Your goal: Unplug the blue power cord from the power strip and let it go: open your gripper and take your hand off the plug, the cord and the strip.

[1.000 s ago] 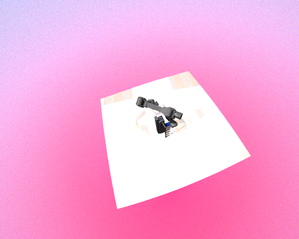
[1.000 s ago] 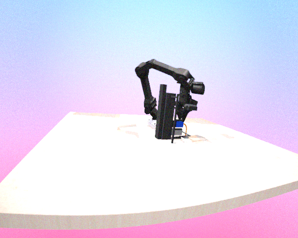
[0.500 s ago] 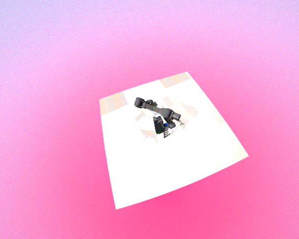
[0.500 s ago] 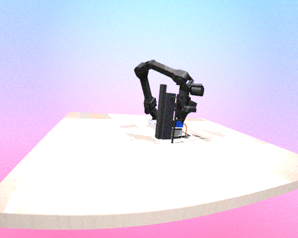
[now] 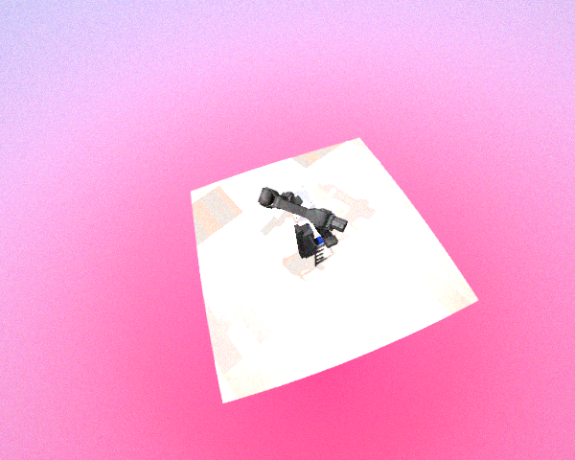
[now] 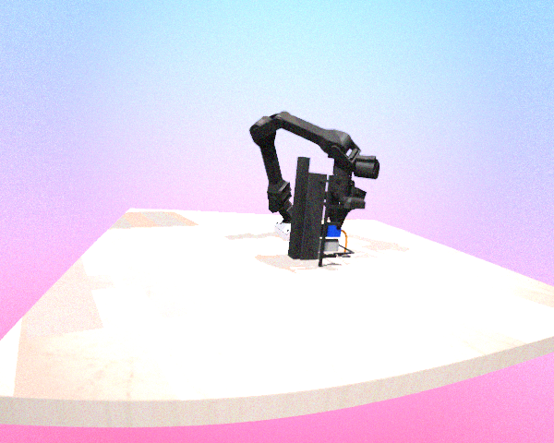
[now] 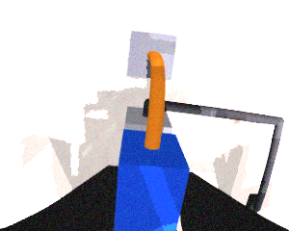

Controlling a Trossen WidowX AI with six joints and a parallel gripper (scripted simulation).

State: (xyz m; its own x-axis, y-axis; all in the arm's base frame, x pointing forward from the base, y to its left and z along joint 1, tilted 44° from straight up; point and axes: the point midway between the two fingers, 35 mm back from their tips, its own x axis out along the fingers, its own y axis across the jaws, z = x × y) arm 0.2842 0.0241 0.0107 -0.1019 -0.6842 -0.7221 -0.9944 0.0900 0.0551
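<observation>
My gripper tip is now 30 mm to the left of the blue plug.
</observation>
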